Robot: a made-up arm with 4 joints. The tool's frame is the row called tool.
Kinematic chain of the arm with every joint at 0, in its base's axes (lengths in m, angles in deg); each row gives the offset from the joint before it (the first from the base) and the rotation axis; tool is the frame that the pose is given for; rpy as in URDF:
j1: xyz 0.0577 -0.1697 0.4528 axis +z
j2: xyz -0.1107 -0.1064 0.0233 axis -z
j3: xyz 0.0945 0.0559 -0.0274 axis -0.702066 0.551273 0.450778
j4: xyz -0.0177 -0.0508 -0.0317 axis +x
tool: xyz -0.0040 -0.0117 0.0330 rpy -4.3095 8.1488 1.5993
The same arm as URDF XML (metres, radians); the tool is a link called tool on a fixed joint. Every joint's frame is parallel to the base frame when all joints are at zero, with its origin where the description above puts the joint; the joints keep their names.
<robot name="arm">
  <joint name="tool_joint" type="fixed">
    <parent link="link4"/>
    <child link="tool"/>
    <origin xyz="-0.004 -0.0117 0.033" rpy="-0.0752 0.1422 0.0279"/>
  </joint>
  <joint name="j4" type="continuous">
    <parent link="link3"/>
    <child link="link4"/>
    <origin xyz="-0.0177 -0.0508 -0.0317"/>
    <axis xyz="1 0 0"/>
  </joint>
  <joint name="j3" type="continuous">
    <parent link="link2"/>
    <child link="link3"/>
    <origin xyz="0.0945 0.0559 -0.0274"/>
    <axis xyz="-0.702066 0.551273 0.450778"/>
  </joint>
  <joint name="j2" type="continuous">
    <parent link="link1"/>
    <child link="link2"/>
    <origin xyz="-0.1107 -0.1064 0.0233"/>
    <axis xyz="0 0 -1"/>
  </joint>
  <joint name="j1" type="continuous">
    <parent link="base"/>
    <child link="link1"/>
    <origin xyz="0.0577 -0.1697 0.4528"/>
    <axis xyz="0 0 1"/>
  </joint>
  <link name="base"/>
  <link name="link1"/>
  <link name="link2"/>
  <link name="link3"/>
  <link name="link4"/>
  <link name="tool"/>
</robot>

